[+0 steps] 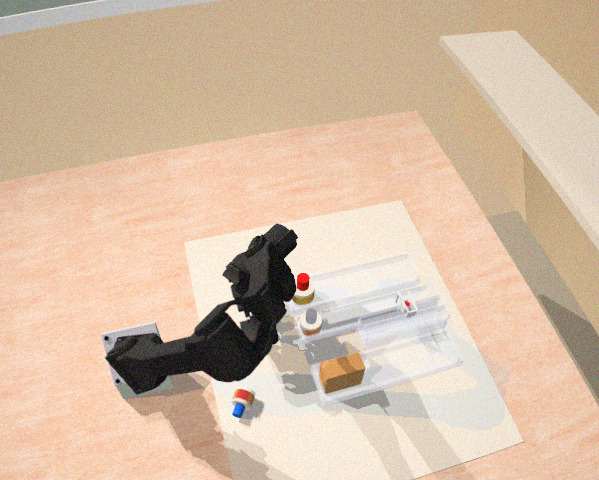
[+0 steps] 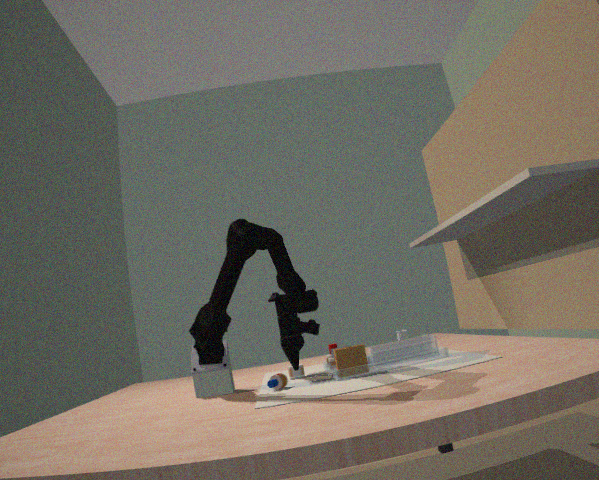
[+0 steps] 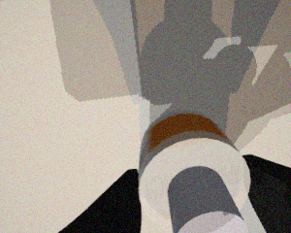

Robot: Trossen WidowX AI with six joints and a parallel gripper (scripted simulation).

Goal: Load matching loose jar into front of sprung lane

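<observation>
My gripper tip is 150 mm to the left of the brown box, 140 mm short of it and 10 mm below it. Also, from my gripper tip: red dot: 300 mm ahead, 50 mm to the right, 50 mm above; then wall shelf: 620 mm ahead, 340 mm above, 20 mm to the right.
</observation>
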